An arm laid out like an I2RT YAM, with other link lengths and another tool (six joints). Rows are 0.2 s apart.
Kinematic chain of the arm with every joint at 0, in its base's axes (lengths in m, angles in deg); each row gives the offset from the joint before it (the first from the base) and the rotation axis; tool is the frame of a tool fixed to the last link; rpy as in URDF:
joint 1: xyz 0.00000 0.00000 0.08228 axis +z
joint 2: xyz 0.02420 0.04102 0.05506 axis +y
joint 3: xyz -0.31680 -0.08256 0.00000 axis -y
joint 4: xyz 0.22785 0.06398 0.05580 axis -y
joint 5: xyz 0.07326 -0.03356 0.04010 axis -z
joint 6: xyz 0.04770 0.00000 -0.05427 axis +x
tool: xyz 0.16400 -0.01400 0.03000 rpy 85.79 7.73 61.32
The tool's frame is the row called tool.
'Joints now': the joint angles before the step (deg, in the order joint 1, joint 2, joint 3, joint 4, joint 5, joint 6). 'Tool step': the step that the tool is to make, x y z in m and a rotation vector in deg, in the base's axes. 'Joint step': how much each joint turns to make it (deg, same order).
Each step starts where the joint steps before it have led.
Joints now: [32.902 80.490 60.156 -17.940 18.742 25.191]
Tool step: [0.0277 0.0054 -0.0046 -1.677 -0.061 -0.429]
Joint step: [-1.363 5.479 3.540 1.682 0.170 -1.814]
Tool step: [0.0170 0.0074 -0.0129 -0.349 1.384 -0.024]
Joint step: [-0.623 4.292 2.310 0.636 -0.729 -0.057]
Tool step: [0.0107 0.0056 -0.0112 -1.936 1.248 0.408]
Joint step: [0.019 3.275 2.028 -0.478 0.370 -1.081]
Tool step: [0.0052 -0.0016 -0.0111 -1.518 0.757 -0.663]
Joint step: [-0.076 1.893 0.194 0.367 1.049 -0.298]
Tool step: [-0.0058 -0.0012 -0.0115 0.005 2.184 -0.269]
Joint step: [0.064 0.316 -0.394 -1.527 -0.543 1.103]
